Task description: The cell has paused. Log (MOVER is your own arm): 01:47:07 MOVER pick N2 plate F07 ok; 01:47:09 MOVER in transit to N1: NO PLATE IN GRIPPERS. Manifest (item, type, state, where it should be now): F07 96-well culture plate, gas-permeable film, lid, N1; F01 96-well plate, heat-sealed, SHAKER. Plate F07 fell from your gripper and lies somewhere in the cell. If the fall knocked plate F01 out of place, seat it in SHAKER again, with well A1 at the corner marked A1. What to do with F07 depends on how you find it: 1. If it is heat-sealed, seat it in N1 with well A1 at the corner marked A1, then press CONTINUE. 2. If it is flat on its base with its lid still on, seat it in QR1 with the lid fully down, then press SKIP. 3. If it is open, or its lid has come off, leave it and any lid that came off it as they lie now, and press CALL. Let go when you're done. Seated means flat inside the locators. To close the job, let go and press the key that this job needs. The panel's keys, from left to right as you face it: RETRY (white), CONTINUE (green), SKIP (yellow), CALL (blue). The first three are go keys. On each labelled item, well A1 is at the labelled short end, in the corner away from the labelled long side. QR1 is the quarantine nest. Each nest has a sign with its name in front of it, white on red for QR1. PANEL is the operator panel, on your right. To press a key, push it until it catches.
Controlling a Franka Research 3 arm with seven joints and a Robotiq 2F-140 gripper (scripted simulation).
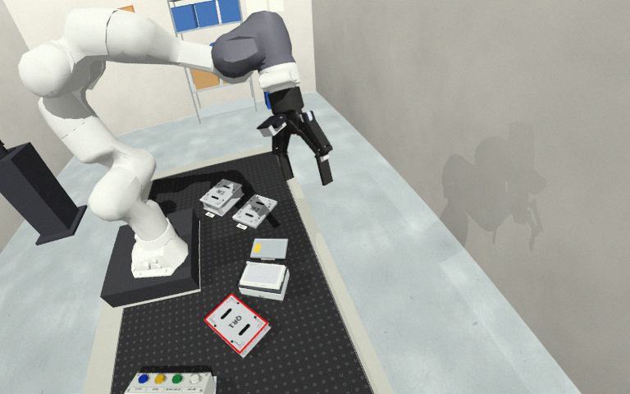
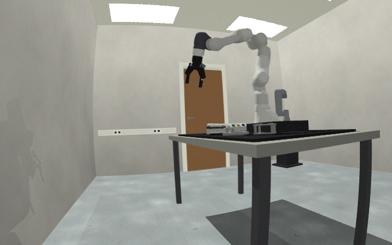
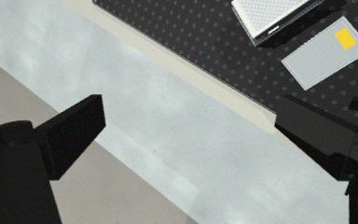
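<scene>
Right now my hand is 31 cm above the white 96-well plate, 17 cm past it and 2 cm to the left of it. Round my hand: pale flat rectangular piece: 37 cm below, 13 cm to the left, 13 cm behind; then white retry key: 41 cm behind, 31 cm below, 28 cm to the right; then green continue key: 46 cm behind, 31 cm below, 27 cm to the right.
</scene>
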